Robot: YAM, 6 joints.
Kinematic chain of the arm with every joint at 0, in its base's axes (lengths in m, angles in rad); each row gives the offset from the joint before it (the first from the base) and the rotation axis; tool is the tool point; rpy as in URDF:
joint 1: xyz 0 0 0.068 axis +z
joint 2: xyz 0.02 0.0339 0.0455 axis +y
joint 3: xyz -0.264 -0.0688 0 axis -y
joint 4: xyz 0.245 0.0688 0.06 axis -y
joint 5: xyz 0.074 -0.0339 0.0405 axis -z
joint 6: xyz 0.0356 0 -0.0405 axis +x
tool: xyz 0 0 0 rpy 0 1.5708 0
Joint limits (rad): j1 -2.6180..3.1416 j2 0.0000..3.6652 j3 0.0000..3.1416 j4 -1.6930..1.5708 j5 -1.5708..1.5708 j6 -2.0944..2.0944
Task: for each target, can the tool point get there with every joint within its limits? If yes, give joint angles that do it. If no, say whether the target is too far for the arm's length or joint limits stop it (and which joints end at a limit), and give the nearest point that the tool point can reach.
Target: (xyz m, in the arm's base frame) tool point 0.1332 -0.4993 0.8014
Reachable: no: too far | nearest point 0.0996 -0.3733 0.6209 | short by 0.223 m
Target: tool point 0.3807 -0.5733 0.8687
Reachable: no: too far | nearest point 0.2405 -0.3621 0.5822 | short by 0.383 m
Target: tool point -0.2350 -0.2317 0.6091
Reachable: yes | joints 0.8538 0.8066 2.7336 -0.1046 -0.7728 0.3827
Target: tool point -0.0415 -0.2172 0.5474
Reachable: yes | joints 1.4341 0.3433 1.8364 -0.3907 -0.3302 -1.2060
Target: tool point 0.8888 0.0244 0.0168
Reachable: no: too far | nearest point 0.6418 0.0176 0.0443 | short by 0.249 m
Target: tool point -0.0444 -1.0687 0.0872
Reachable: no: too far | nearest point -0.0268 -0.6451 0.0978 | short by 0.424 m
